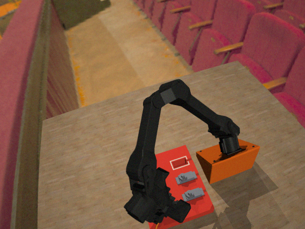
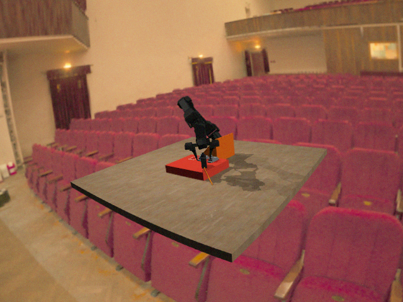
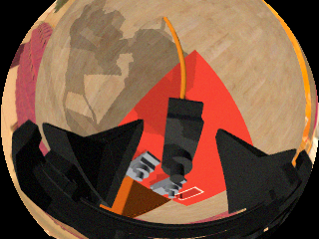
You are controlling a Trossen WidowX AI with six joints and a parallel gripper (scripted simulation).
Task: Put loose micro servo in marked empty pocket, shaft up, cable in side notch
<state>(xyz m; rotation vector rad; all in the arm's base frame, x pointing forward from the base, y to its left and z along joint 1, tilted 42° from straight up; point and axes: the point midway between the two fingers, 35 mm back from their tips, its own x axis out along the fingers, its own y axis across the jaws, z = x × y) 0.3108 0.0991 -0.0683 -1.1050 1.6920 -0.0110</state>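
Right now my gripper tip is 11 cm to the left of the red deck, 7 cm above it and 1 cm past it.
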